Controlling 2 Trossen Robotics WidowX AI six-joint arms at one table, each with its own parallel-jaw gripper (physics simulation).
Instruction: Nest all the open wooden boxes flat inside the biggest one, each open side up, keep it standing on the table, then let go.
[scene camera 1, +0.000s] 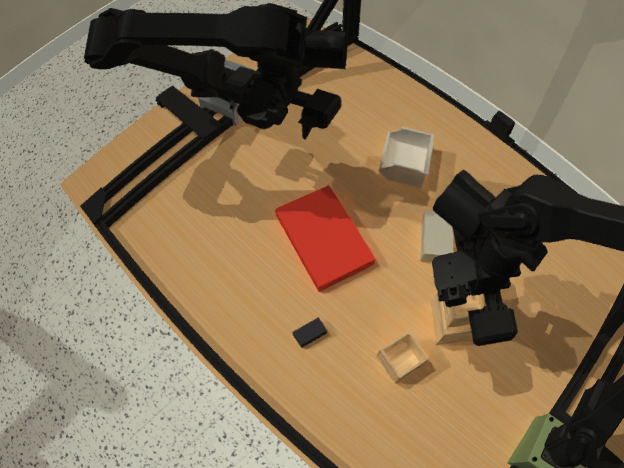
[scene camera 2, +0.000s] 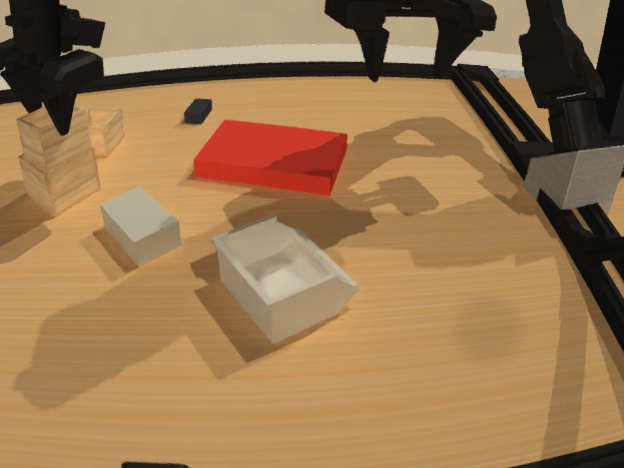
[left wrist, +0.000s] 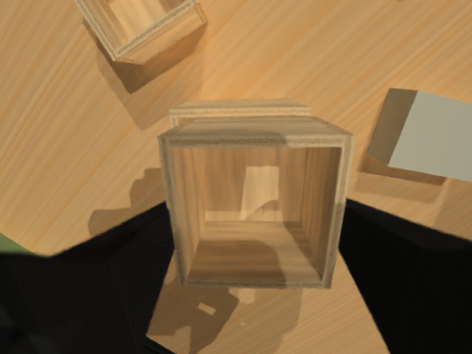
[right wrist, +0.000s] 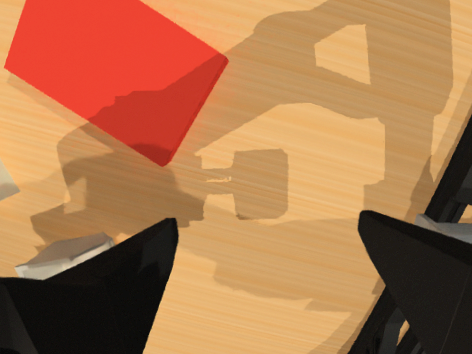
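A small open wooden box (scene camera 1: 403, 370) (scene camera 2: 111, 133) (left wrist: 165, 42) stands open side up on the table. The largest-looking wooden box (scene camera 1: 453, 336) (scene camera 2: 63, 181) stands nearby. My left gripper (scene camera 2: 48, 120) (left wrist: 252, 206) is shut on another open wooden box (scene camera 2: 57, 138) (left wrist: 252, 250), one finger on each side. The held box is open side up over the largest one, its lower edge at that box's rim; how deep it sits inside is hard to tell. The arm partly covers both in scene camera 1. My right gripper (scene camera 2: 408, 78) (right wrist: 267, 224) is open and empty, high above the table.
A red slab (scene camera 1: 325, 239) (scene camera 2: 269, 151) (right wrist: 115, 65) lies mid-table. A white open container (scene camera 1: 407, 151) (scene camera 2: 312, 307) and a pale block (scene camera 1: 437, 236) (scene camera 2: 138, 216) (left wrist: 437, 135) stand near the boxes. A small dark block (scene camera 1: 309, 332) (scene camera 2: 198, 110) lies beyond the slab.
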